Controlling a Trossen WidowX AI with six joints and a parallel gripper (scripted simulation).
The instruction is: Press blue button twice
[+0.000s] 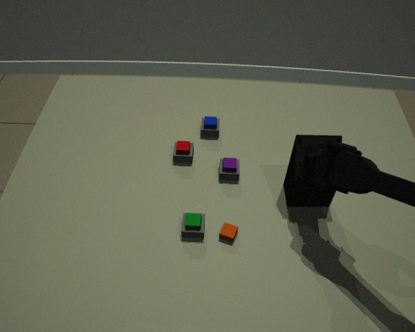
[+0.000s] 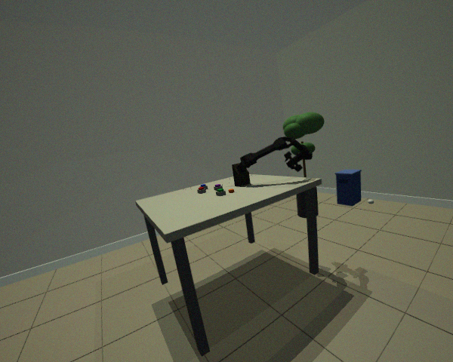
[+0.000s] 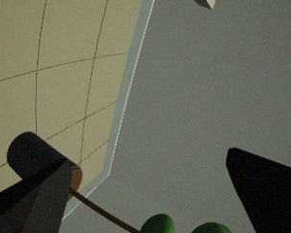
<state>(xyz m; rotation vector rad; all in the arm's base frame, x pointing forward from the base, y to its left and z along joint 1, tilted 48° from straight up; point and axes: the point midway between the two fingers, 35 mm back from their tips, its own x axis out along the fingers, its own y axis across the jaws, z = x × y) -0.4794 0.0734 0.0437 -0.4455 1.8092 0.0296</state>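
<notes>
The blue button lies 730 mm ahead of my gripper tip, 260 mm to the right of it and 40 mm below it. Round my gripper tip: orange block: 680 mm ahead, 60 mm to the left, 60 mm below; green button: 760 mm ahead, 50 mm to the left, 40 mm below; purple button: 680 mm ahead, 120 mm to the right, 40 mm below.
</notes>
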